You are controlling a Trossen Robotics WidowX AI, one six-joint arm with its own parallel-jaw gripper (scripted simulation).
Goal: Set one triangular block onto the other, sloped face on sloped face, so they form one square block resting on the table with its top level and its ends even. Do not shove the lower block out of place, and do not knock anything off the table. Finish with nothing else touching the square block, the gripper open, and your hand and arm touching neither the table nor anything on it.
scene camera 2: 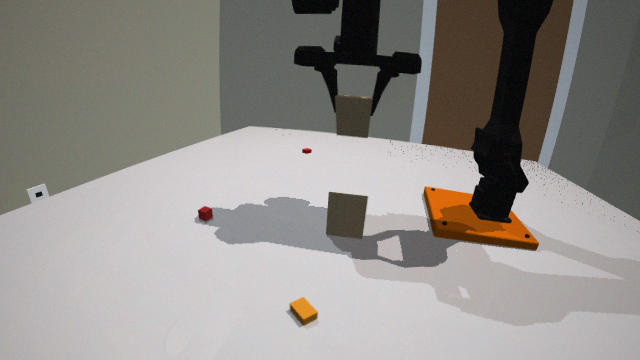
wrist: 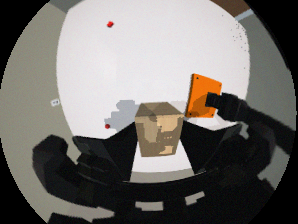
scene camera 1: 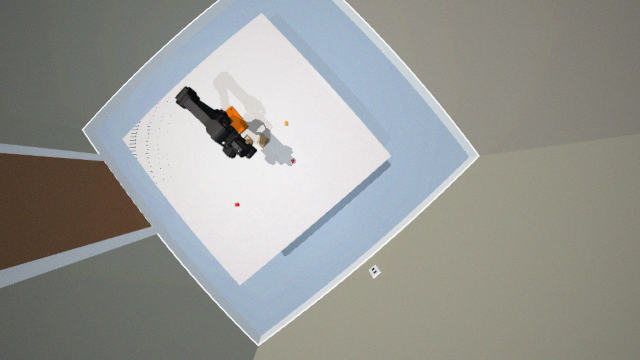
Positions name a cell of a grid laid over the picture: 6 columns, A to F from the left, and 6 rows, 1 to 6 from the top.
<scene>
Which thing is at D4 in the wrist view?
A tan triangular block.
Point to a tan triangular block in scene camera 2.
At D2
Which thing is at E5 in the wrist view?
The gripper.
</scene>
